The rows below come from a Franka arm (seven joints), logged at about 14 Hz.
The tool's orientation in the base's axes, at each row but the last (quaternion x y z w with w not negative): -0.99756, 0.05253, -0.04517, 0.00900; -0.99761, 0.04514, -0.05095, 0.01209; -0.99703, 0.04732, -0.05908, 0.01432; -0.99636, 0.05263, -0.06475, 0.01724; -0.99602, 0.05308, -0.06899, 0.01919
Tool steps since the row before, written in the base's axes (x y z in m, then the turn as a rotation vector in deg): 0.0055, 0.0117, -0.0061, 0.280, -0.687, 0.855; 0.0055, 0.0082, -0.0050, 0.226, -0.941, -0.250; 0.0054, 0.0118, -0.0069, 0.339, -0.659, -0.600; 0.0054, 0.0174, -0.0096, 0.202, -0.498, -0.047; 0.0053, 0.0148, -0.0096, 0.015, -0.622, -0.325
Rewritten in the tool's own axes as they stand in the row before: 0.0037, -0.0121, 0.0067, 0.426, 0.635, -0.835; 0.0042, -0.0085, 0.0057, 0.285, 0.924, 0.253; 0.0034, -0.0120, 0.0078, 0.329, 0.645, 0.621; 0.0022, -0.0175, 0.0107, 0.247, 0.476, 0.059; 0.0023, -0.0148, 0.0107, 0.038, 0.631, 0.305
